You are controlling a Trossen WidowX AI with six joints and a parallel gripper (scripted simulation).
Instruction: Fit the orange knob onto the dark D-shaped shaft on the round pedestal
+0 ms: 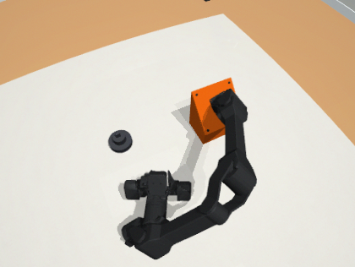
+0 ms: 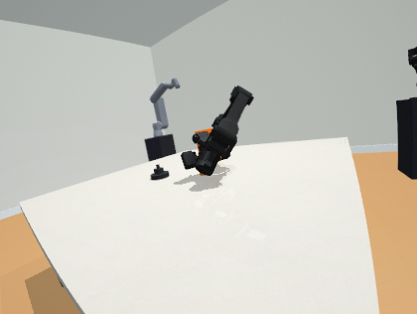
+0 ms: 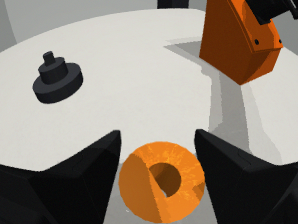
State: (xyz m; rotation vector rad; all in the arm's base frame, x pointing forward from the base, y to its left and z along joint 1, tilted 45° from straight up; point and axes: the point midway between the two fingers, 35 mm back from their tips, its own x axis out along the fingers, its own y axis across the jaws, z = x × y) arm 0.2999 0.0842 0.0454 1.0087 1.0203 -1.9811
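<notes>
Now: gripper tip 50 mm short of the round pedestal, 190 mm to the left of it and 20 mm above it. The rest, counted from my gripper tip: orange knob (20 mm ahead, 30 mm to the left, 20 mm below).
</notes>
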